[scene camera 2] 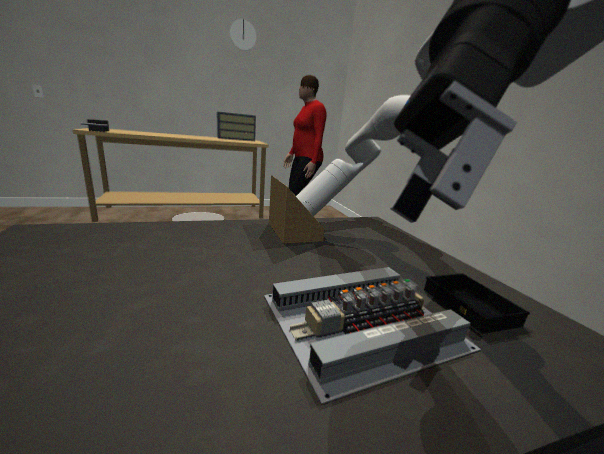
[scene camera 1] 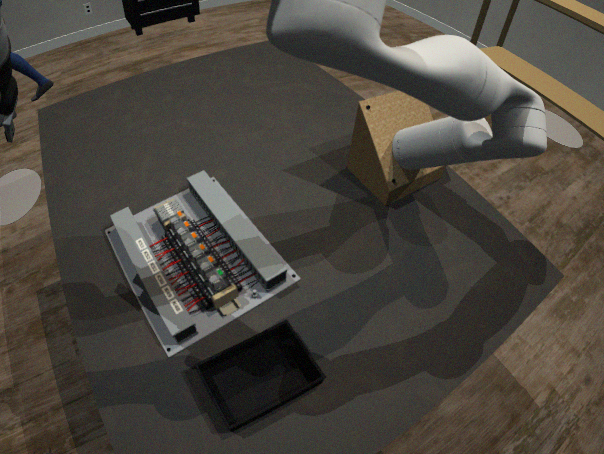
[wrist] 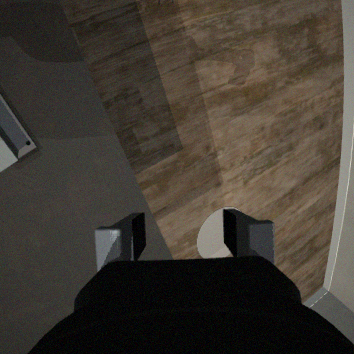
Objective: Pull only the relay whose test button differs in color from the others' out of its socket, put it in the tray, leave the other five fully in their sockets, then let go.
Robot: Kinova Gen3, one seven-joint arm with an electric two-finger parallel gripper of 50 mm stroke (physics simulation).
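Where they show: gripper, between the fingertips: (scene camera 2: 421, 208) (wrist: 183, 227); arm's base, origin of its link: (scene camera 2: 303, 207) (scene camera 1: 408, 149).
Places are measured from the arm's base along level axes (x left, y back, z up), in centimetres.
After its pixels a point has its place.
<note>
The relay with the green test button (scene camera 1: 217, 276) {x 13.3, y -46.6, z -2.4 cm} (scene camera 2: 409, 288) {x 12.2, y -48.0, z -2.9 cm} stands in its socket at the tray end of the relay row. The five relays with orange buttons (scene camera 1: 199, 244) {x 6.1, y -47.5, z -2.4 cm} (scene camera 2: 372, 295) {x 3.3, y -49.9, z -3.0 cm} stand in line beside it in their sockets. The black tray (scene camera 1: 255, 382) {x 29.9, y -47.0, z -8.9 cm} (scene camera 2: 500, 321) {x 28.8, y -54.3, z -6.9 cm} lies beside the panel and looks empty, though its inside is dark. My gripper (scene camera 2: 430, 204) {x -8.6, y -75.0, z 20.8 cm} (wrist: 183, 227) {x -8.6, y -75.0, z 20.8 cm} is open and empty, high above the table and away from the relays. In scene camera 1 part of it shows at the left edge. The relays do not show in the wrist view.
The panel (scene camera 1: 165, 345) {x 18.8, y -58.6, z -8.9 cm} (scene camera 2: 327, 390) {x -8.9, y -63.9, z -8.9 cm} (wrist: 31, 146) {x -10.0, y -65.0, z -8.9 cm} carries two grey wire ducts (scene camera 1: 240, 225) {x 2.9, y -39.1, z -4.9 cm} (scene camera 2: 390, 345) {x 1.8, y -60.5, z -5.1 cm}, one along each side of the relays, with red and black wires between. A beige terminal block (scene camera 2: 325, 317) {x -6.7, y -53.4, z -4.7 cm} stands at the row's other end. A wooden wedge (scene camera 1: 372, 150) {x -1.3, y -9.0, z 0.8 cm} (scene camera 2: 290, 220) {x -6.0, y -9.6, z -1.6 cm} supports the arm's base.
</note>
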